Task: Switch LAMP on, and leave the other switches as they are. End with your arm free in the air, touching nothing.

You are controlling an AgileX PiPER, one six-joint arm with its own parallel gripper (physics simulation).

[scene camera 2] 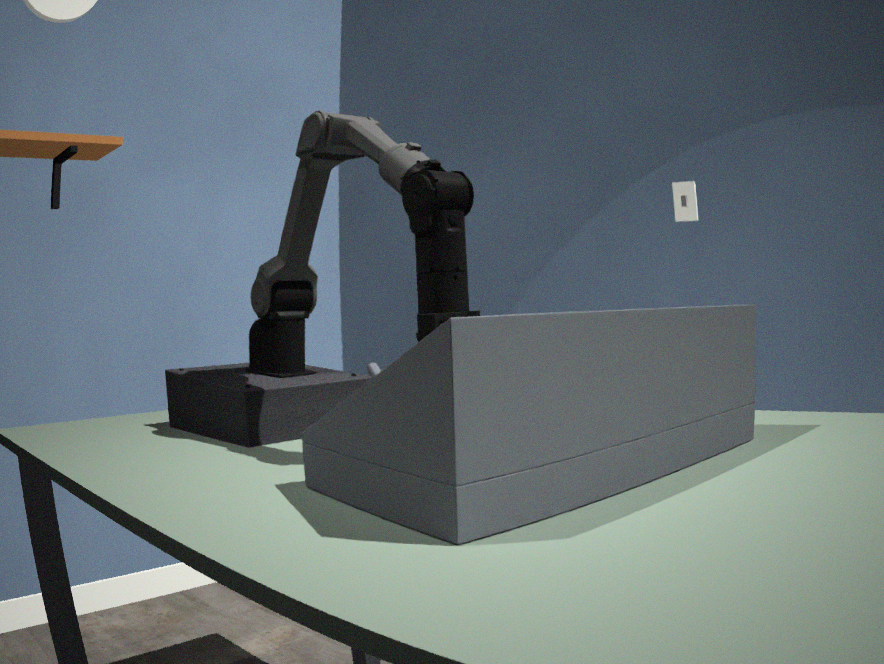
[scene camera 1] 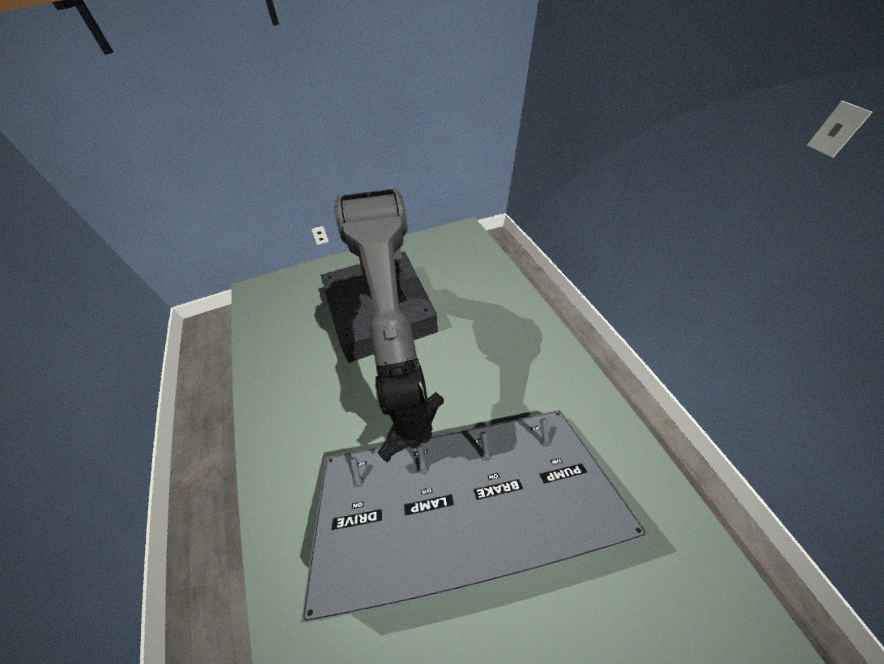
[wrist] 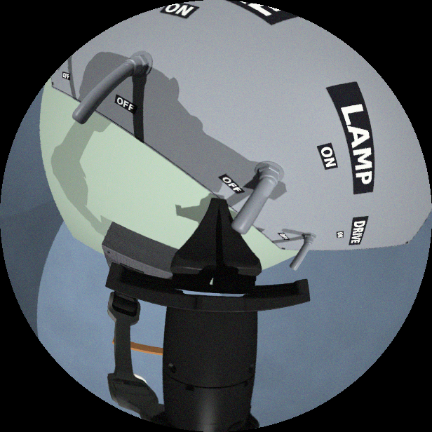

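The LAMP lever (scene camera 1: 421,458) (wrist: 256,204) leans toward its OFF label (wrist: 231,183), away from its ON label (wrist: 327,156) and the LAMP plate (scene camera 1: 428,504) (wrist: 357,140). My gripper (wrist: 217,205) is shut and empty. In the wrist view its fingertips show beside the LAMP lever, near the panel's OFF-side edge, with a small gap in the picture; contact cannot be judged in depth. The fingertips are hidden under the wrist in scene camera 1 and behind the console in scene camera 2. The DRIVE lever (scene camera 1: 356,471) (wrist: 302,251) and BRAKE lever (scene camera 1: 484,444) (wrist: 105,95) also lean toward OFF.
The sloped grey console (scene camera 1: 528,543) (scene camera 2: 600,400) (wrist: 225,90) stands on the green table (scene camera 1: 285,371) (scene camera 2: 643,571). The PUMP lever (scene camera 1: 545,432) is at its far end from DRIVE. The arm's dark base block (scene camera 1: 425,325) (scene camera 2: 214,407) stands behind the lever side.
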